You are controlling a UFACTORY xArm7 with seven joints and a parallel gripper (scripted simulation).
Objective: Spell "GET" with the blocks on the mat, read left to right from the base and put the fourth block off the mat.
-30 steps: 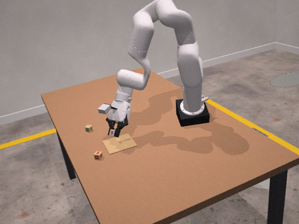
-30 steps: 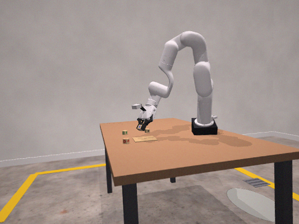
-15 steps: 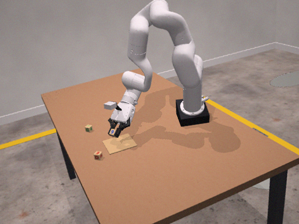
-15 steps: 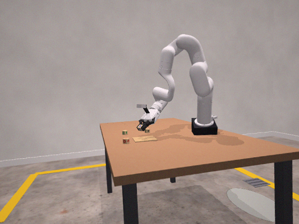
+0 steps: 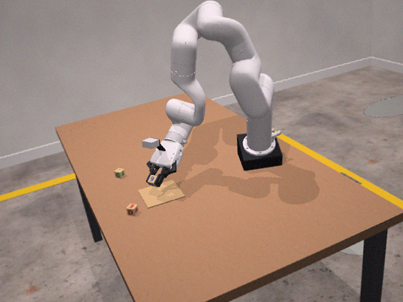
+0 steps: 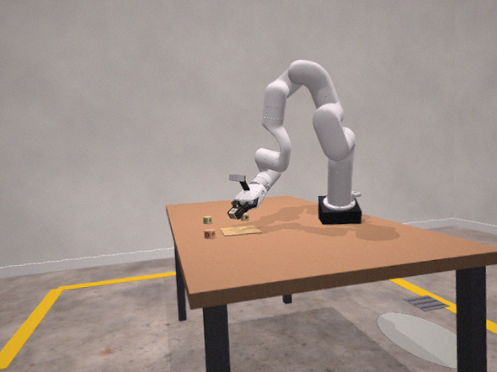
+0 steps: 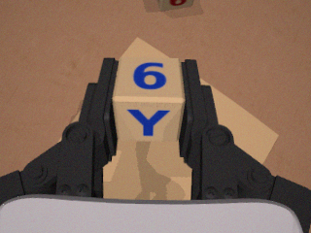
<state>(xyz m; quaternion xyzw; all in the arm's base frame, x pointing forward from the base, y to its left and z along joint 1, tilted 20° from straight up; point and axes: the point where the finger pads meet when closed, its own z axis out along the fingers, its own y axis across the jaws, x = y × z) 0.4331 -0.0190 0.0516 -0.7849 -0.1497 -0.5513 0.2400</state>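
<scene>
My hand is 7 cm above the tan mat, 2 cm to the left of it and 2 cm past it. The rest, counted from my hand: green-lettered block: 25 cm to the right, 7 cm ahead, 6 cm below; then black-lettered block: 24 cm to the right, 10 cm behind, 6 cm below; then red-lettered block: 11 cm ahead, 6 cm below, 4 cm to the left.
</scene>
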